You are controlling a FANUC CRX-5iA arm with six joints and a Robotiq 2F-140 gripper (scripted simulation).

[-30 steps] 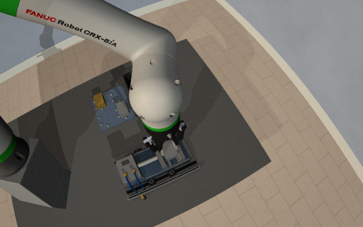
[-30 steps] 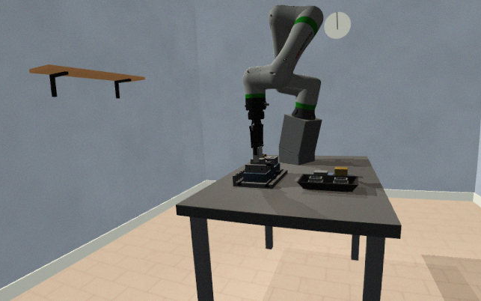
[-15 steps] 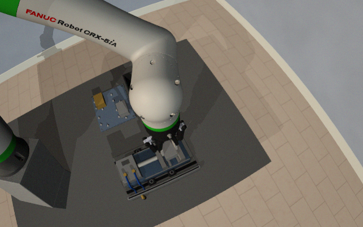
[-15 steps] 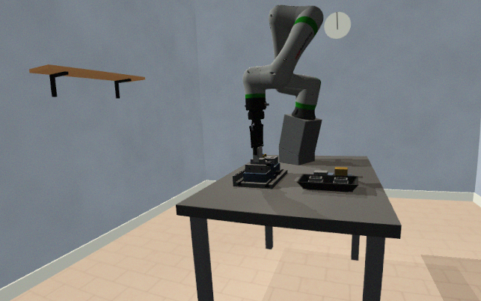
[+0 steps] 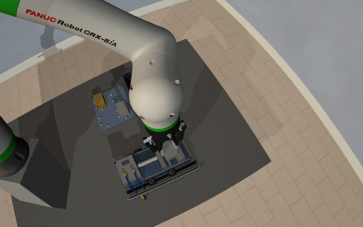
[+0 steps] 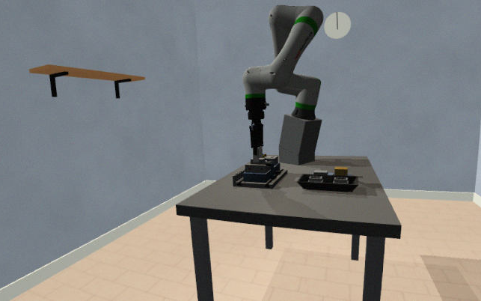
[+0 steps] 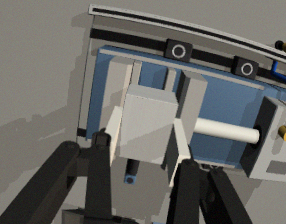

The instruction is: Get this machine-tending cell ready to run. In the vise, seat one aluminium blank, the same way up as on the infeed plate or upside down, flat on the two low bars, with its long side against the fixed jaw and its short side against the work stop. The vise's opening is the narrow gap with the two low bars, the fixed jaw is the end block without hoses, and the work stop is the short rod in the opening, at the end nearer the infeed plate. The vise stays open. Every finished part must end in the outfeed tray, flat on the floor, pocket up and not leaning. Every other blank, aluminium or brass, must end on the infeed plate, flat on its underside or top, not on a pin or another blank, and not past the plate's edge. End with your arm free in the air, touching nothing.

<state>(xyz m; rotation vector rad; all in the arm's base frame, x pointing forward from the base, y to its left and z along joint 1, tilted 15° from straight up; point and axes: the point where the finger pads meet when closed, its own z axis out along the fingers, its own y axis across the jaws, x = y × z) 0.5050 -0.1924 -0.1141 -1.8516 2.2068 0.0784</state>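
Now: the white rod 90 mm behind my hand, 60 mm below it and 10 mm to the left of it. Also, from my hand: brass blank 390 mm to the left, 130 mm behind, 110 mm below; vise 100 mm below, 70 mm behind, 10 mm to the left.
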